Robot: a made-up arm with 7 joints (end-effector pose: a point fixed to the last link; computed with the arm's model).
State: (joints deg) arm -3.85 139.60 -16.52 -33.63 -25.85 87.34 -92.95
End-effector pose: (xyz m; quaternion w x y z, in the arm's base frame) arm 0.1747 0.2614 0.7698 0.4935 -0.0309 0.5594 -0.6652
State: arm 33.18 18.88 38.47 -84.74 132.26 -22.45 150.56
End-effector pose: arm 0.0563 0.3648 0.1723 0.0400 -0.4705 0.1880 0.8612
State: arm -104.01 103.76 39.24 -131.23 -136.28 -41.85 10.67
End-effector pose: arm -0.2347 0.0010 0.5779 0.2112 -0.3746 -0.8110 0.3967
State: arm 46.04 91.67 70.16 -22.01 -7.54 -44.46 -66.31
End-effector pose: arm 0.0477 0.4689 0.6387 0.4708 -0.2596 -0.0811 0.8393
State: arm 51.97 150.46 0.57 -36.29 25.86 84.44 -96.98
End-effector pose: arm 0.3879 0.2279 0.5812 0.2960 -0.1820 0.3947 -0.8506
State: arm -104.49 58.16 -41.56 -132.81 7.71 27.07 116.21
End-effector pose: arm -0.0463 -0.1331 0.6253 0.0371 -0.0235 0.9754 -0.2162
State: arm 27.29 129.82 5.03 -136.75 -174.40 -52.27 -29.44
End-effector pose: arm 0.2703 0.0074 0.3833 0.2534 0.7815 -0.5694 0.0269
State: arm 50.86 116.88 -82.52 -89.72 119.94 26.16 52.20
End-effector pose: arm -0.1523 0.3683 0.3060 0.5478 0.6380 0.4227 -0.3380
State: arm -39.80 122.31 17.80 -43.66 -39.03 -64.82 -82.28
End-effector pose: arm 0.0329 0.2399 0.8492 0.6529 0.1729 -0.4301 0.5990
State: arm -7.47 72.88 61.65 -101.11 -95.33 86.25 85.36
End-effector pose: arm 0.1012 0.1793 0.7454 0.5425 -0.6452 -0.4001 -0.3595
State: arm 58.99 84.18 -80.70 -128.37 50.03 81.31 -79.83
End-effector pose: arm -0.1242 -0.0102 0.2377 0.3724 -0.6704 -0.5926 -0.2465
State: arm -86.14 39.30 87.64 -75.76 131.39 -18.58 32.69
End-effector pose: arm 0.1887 0.4411 0.4982 0.0832 -0.5630 -0.0245 0.8219
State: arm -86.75 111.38 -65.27 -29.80 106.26 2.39 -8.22
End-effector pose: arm 0.0727 0.4166 0.6934 0.1776 -0.9204 0.2900 -0.1930
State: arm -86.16 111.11 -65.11 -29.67 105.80 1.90 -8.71
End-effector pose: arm 0.0753 0.4163 0.6928 0.1821 -0.9223 0.2876 -0.1832
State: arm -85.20 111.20 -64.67 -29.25 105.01 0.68 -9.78
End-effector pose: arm 0.0740 0.4165 0.6925 0.1951 -0.9259 0.2762 -0.1683
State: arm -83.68 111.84 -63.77 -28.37 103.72 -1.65 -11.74
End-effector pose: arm 0.0664 0.4173 0.6927 0.2208 -0.9313 0.2507 -0.1450
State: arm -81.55 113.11 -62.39 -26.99 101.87 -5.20 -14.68
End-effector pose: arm 0.0520 0.4182 0.6939 0.2594 -0.9364 0.2088 -0.1109
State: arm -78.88 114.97 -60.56 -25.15 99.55 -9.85 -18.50
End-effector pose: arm 0.0315 0.4182 0.6966 0.3077 -0.9371 0.1509 -0.0658
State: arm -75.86 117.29 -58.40 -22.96 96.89 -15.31 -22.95
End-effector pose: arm 0.0064 0.4163 0.7010 0.3604 -0.9293 0.0800 -0.0114
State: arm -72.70 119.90 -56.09 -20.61 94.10 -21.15 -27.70
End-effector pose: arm -0.0207 0.4118 0.7071 0.4113 -0.9102 0.0018 0.0483
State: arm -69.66 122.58 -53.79 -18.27 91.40 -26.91 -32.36
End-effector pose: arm -0.0476 0.4046 0.7146 0.4553 -0.8806 -0.0765 0.1068
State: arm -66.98 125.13 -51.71 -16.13 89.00 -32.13 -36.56
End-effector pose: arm -0.0721 0.3957 0.7226 0.4896 -0.8445 -0.1481 0.1585
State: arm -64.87 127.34 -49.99 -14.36 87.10 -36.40 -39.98
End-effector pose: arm -0.0926 0.3863 0.7300 0.5135 -0.8088 -0.2070 0.1984
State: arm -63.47 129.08 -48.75 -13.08 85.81 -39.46 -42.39
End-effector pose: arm -0.1083 0.3782 0.7357 0.5281 -0.7799 -0.2499 0.2244
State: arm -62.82 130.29 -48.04 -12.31 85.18 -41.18 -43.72
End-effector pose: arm -0.1193 0.3723 0.7391 0.5352 -0.7624 -0.2762 0.2367
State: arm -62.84 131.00 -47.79 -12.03 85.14 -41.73 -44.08
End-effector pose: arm -0.1259 0.3691 0.7404 0.5371 -0.7567 -0.2876 0.2371
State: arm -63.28 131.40 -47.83 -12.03 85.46 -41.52 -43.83
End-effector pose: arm -0.1302 0.3678 0.7403 0.5358 -0.7588 -0.2900 0.2303
